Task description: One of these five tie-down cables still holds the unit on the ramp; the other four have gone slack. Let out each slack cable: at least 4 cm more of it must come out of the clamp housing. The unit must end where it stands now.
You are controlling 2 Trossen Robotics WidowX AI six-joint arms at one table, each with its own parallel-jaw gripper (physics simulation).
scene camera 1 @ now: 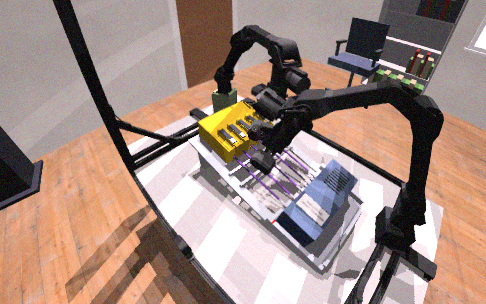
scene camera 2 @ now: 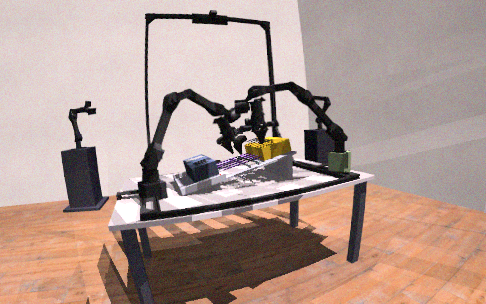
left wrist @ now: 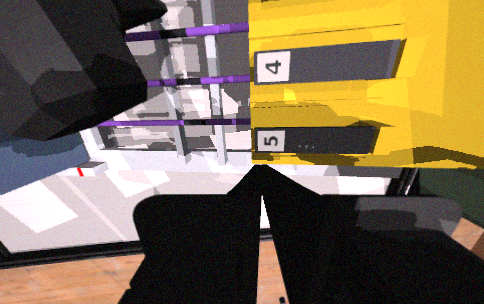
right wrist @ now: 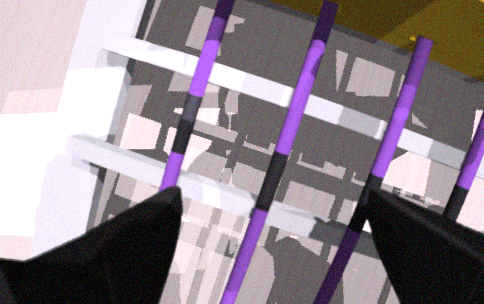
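The yellow clamp housing (scene camera 1: pixel 216 121) (scene camera 2: pixel 281 144) (left wrist: pixel 432 75) stands on the upper ramp (left wrist: pixel 210 161) (right wrist: pixel 107 30). Purple cables run to the blue unit (scene camera 1: pixel 327 182) (scene camera 2: pixel 199 169) (left wrist: pixel 37 165) lower down. My left gripper (scene camera 2: pixel 261 141) (left wrist: pixel 260 170) is shut and empty, its tips beside lever 5 (left wrist: pixel 330 140), near its label; contact is unclear. Lever 4 (left wrist: pixel 340 60) is beyond. My right gripper (scene camera 2: pixel 233 150) (right wrist: pixel 276 200) is open above the cables. Cable 4 (right wrist: pixel 300 100) passes between its tips in view; cable 5 (right wrist: pixel 204 70) and cable 3 (right wrist: pixel 397 120) show near either fingertip. Its finger hides part of the left wrist view.
The two arms are close together over the housing. White crossbars (right wrist: pixel 250 85) lie under the cables. A black frame (scene camera 1: pixel 112 130) (scene camera 2: pixel 147 80) surrounds the table. A green block (scene camera 1: pixel 224 100) (scene camera 2: pixel 339 162) is at the left arm's base. A chair (scene camera 1: pixel 367 40) stands behind.
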